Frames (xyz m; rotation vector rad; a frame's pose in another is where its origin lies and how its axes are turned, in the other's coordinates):
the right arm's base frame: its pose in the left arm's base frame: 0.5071 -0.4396 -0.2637 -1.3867 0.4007 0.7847
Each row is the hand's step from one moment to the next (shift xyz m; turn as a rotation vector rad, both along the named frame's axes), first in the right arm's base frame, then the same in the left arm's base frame.
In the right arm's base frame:
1: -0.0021 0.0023 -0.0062 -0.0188 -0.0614 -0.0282
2: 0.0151 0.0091 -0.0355 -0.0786 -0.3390 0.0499
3: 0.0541 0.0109 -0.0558 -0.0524 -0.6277 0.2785
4: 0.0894 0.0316 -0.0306 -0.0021 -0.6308 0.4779
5: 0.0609 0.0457 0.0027 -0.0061 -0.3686 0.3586
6: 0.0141 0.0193 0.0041 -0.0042 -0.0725 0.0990
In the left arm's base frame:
1: -0.0019 -0.0065 -0.0013 0.0351 -0.0316 0.0519
2: 0.0108 -0.0305 -0.0228 0.1725 0.0310 0.3047
3: 0.0404 -0.0402 -0.0540 0.3487 0.2611 0.5335
4: 0.0456 -0.0070 -0.0883 0.3480 0.4667 0.5361
5: 0.0098 0.0178 -0.0734 0.1850 0.3482 0.3302
6: -0.0045 0.0074 -0.0227 0.0289 0.0952 0.0719

